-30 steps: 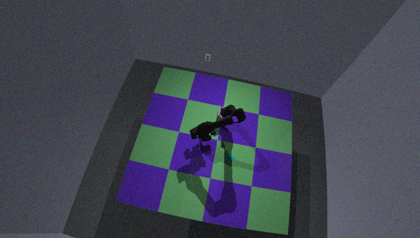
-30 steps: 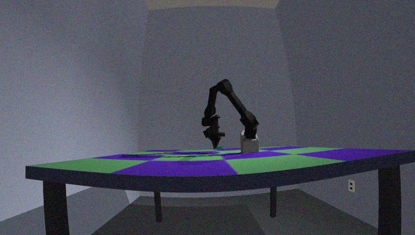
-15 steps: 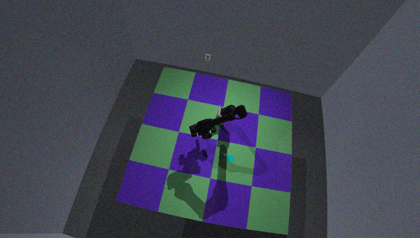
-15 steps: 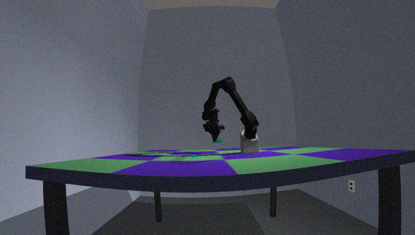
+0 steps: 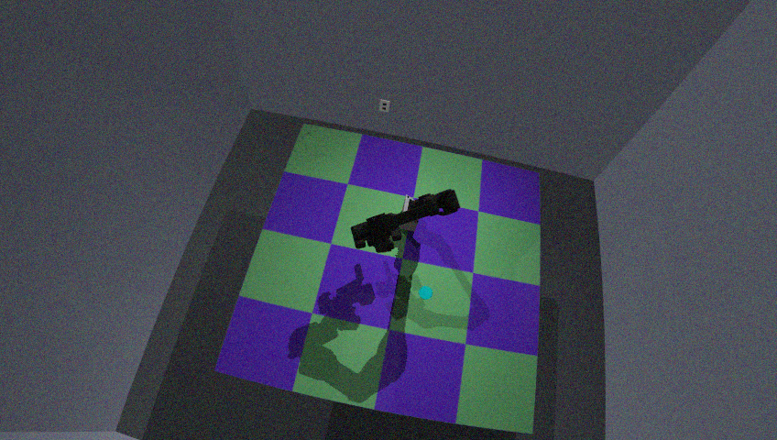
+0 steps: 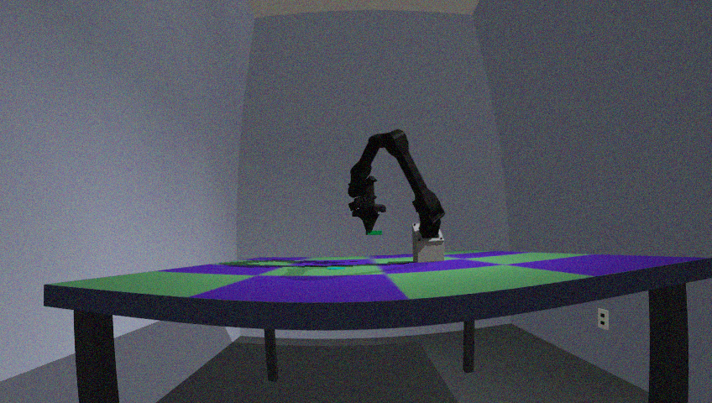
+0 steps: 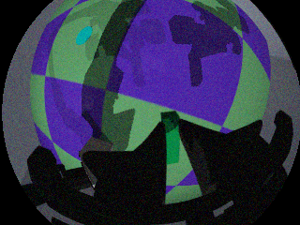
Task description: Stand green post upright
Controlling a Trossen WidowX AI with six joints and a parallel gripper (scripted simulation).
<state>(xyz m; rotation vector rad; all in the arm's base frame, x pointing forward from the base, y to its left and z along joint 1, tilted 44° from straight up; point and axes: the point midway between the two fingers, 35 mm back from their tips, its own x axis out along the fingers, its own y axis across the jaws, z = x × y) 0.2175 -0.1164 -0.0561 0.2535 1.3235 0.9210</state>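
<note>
Right now the cyan circle is 250 mm to the left of my gripper tip, 120 mm below it and 120 mm ahead of it. Also, from my gripper tip: green post 20 mm behind, 10 mm to the right.
</note>
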